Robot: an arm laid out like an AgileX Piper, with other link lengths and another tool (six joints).
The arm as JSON. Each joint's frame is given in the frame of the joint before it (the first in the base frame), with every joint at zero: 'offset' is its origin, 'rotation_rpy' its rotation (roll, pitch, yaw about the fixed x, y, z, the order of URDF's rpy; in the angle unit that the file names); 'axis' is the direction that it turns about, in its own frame. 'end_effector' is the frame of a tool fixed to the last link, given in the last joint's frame.
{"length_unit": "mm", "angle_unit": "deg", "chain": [
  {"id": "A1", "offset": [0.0, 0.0, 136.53], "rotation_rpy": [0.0, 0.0, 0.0], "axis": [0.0, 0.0, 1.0]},
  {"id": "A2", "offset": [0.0, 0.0, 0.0], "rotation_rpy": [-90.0, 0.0, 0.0], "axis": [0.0, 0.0, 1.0]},
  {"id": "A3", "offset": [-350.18, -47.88, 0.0], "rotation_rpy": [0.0, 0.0, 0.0], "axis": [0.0, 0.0, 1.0]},
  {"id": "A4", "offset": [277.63, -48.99, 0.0], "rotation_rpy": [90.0, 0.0, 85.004], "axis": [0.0, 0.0, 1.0]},
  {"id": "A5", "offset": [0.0, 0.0, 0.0], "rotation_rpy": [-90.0, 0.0, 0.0], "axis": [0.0, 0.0, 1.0]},
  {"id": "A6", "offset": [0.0, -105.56, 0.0], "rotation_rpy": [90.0, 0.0, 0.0], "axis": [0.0, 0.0, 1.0]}
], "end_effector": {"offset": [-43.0, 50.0, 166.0], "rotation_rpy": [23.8, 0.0, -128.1]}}
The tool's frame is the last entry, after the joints.
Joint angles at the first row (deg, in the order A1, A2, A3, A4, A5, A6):
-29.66, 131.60, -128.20, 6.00, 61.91, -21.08
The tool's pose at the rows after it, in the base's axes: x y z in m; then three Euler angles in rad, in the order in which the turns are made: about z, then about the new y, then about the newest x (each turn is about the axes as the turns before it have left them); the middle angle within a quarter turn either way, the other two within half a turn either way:
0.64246 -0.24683 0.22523 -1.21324 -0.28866 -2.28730
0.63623 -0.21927 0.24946 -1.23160 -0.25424 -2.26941
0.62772 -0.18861 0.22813 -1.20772 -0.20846 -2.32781
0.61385 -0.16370 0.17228 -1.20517 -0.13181 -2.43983
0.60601 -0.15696 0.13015 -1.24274 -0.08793 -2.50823
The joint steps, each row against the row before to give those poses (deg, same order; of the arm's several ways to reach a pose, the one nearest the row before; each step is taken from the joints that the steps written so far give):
0.20, -3.34, -1.58, 3.88, 6.42, 4.17
1.72, -3.46, 1.82, 0.53, 1.94, 3.35
2.72, -1.72, 5.23, -1.55, 0.29, 2.25
2.76, 0.65, 6.39, -2.68, 0.08, 3.93
1.23, 1.44, 3.98, -1.73, -1.20, 4.01

